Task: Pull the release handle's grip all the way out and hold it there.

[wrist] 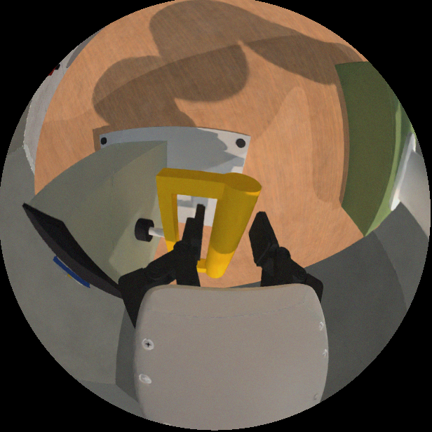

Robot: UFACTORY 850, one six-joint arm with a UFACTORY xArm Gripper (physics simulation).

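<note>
The release handle's yellow grip (pixel 234 220) is a thick round bar on a rectangular yellow frame (pixel 192 182), in the middle of the wrist view. A grey-green housing (pixel 135 195) stands to its left on a pale metal plate (pixel 175 135). My gripper (pixel 228 219) is open around the grip. Its left finger reaches into the frame's opening, and its right finger is outside the bar with a visible gap. The left finger stands close beside the bar; whether it touches cannot be told. The housing partly hides the handle's mounting.
A black knob (pixel 144 230) on a short white rod stands between the housing and the frame. A green block (pixel 370 150) is at the right, with a white rounded object (pixel 403 172) beyond it. A blue bar (pixel 71 272) shows at the lower left. The wooden table top (pixel 290 120) lies beneath.
</note>
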